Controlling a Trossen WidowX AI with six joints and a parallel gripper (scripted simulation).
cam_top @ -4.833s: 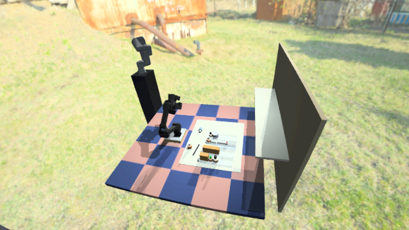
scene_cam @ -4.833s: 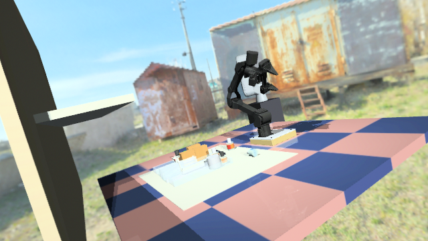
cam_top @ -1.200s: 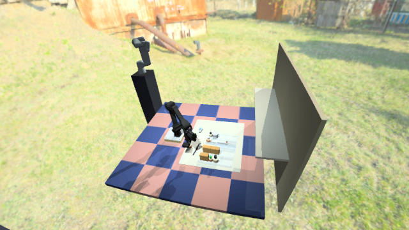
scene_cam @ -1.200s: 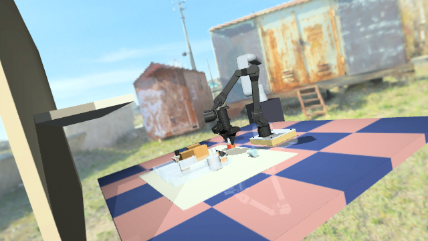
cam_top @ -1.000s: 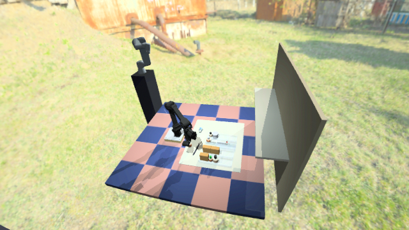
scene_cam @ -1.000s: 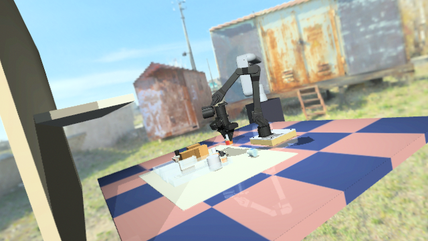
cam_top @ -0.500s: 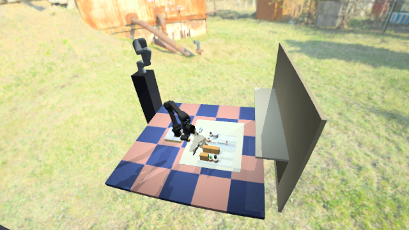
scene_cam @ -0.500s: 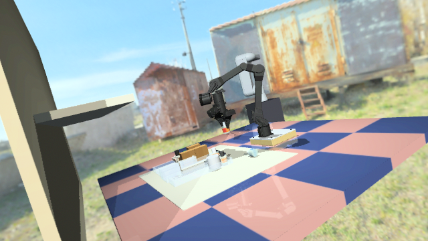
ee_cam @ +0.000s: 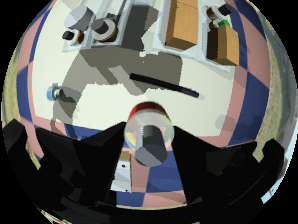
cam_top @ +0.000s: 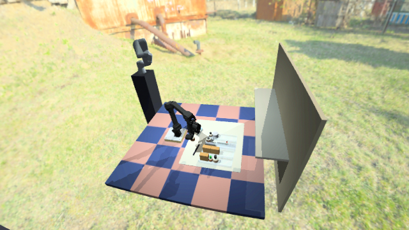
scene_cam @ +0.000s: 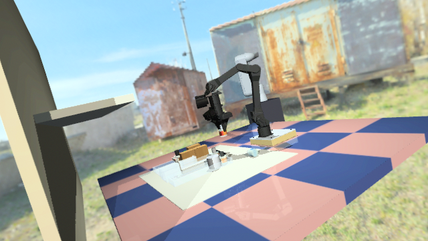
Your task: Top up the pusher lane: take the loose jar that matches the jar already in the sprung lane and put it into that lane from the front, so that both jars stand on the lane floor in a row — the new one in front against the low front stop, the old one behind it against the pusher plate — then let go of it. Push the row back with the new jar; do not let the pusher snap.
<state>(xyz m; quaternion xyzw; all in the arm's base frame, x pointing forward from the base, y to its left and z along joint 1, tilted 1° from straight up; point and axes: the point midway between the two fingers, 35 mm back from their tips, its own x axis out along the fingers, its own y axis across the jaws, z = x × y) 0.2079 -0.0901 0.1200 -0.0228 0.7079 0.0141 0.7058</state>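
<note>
Right now my gripper tip is 11 cm above the thin black stick, 3 cm to the left of it and 3 cm short of it. Also, from my gripper tip: shelf wall (74 cm ahead, 28 cm above, 15 cm to the left); clear lane tray (27 cm ahead, 10 cm below, 7 cm to the left).
</note>
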